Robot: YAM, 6 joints.
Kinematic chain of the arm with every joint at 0, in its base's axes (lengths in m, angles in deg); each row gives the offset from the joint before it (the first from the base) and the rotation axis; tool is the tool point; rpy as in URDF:
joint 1: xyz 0 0 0.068 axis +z
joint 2: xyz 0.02 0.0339 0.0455 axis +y
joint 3: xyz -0.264 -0.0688 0 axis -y
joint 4: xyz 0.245 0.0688 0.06 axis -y
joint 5: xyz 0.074 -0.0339 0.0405 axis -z
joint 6: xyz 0.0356 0 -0.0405 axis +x
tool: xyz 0 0 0 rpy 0 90 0
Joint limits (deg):
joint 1: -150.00..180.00
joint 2: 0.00..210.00
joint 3: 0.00..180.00
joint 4: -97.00..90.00
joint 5: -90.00..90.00
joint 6: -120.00..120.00
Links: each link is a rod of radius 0.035 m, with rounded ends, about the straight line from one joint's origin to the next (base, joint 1, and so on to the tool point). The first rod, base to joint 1, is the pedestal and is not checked.
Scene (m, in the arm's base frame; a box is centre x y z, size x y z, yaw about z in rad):
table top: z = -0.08
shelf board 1: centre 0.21 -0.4 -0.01 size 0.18 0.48 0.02 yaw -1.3
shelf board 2: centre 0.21 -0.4 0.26 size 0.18 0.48 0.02 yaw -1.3
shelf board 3: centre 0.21 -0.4 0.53 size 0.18 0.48 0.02 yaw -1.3
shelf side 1: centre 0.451 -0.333 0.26 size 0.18 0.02 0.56 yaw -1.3
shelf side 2: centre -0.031 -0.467 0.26 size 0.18 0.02 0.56 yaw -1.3
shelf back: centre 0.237 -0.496 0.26 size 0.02 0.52 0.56 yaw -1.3
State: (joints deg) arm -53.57 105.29 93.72 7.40 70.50 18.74
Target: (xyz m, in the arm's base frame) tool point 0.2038 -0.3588 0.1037
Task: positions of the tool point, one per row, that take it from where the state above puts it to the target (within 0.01 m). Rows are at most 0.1 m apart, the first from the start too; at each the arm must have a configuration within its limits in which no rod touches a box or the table.
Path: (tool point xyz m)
1: 0.2191 -0.3047 0.3818
2: 0.2030 -0.2486 0.3817
3: 0.1807 -0.1977 0.3716
4: 0.1977 -0.2226 0.2765
5: 0.1902 -0.2267 0.1838
6: 0.1627 -0.2106 0.1037
7: 0.1834 -0.2588 0.1060
8: 0.1972 -0.3087 0.1060
9: 0.2038 -0.3588 0.1037

